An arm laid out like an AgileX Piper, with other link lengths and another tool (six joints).
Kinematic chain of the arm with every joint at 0, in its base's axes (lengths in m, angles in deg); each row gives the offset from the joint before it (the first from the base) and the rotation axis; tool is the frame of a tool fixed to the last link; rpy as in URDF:
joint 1: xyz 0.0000 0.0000 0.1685 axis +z
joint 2: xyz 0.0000 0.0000 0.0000 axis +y
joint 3: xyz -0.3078 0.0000 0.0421 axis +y
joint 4: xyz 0.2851 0.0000 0.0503 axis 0.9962 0 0.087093
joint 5: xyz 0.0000 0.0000 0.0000 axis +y
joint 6: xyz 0.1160 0.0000 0.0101 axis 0.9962 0 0.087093
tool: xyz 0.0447 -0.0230 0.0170 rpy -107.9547 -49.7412 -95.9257
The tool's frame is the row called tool.
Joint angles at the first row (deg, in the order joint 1, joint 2, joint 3, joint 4, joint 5, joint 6):
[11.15, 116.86, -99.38, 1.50, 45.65, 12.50]
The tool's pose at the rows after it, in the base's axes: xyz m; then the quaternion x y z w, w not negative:
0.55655 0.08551 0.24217 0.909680 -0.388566 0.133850 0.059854
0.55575 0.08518 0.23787 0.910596 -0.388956 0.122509 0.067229
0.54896 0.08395 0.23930 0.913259 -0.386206 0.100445 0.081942
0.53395 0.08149 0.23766 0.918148 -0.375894 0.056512 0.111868
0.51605 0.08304 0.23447 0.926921 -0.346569 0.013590 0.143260
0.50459 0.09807 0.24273 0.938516 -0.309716 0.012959 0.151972
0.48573 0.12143 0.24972 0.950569 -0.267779 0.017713 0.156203
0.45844 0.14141 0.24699 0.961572 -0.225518 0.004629 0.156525
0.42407 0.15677 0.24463 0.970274 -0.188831 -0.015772 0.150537
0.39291 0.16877 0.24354 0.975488 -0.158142 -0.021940 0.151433
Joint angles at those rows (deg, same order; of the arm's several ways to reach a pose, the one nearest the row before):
[11.14, 119.33, -101.98, 0.84, 47.48, 13.13]
[11.15, 120.00, -102.71, 0.75, 49.07, 13.40]
[11.15, 120.00, -103.85, 0.75, 53.28, 13.43]
[11.15, 120.00, -105.00, 0.86, 60.65, 12.93]
[11.54, 119.77, -105.14, 1.23, 67.55, 10.58]
[13.38, 118.23, -104.40, 1.23, 69.56, 8.06]
[16.43, 115.41, -101.28, 1.27, 69.81, 6.06]
[19.11, 112.15, -95.97, 2.83, 69.81, 3.71]
[21.48, 107.90, -89.46, 5.38, 69.81, 1.60]
[24.21, 103.86, -83.57, 6.16, 69.10, 0.64]

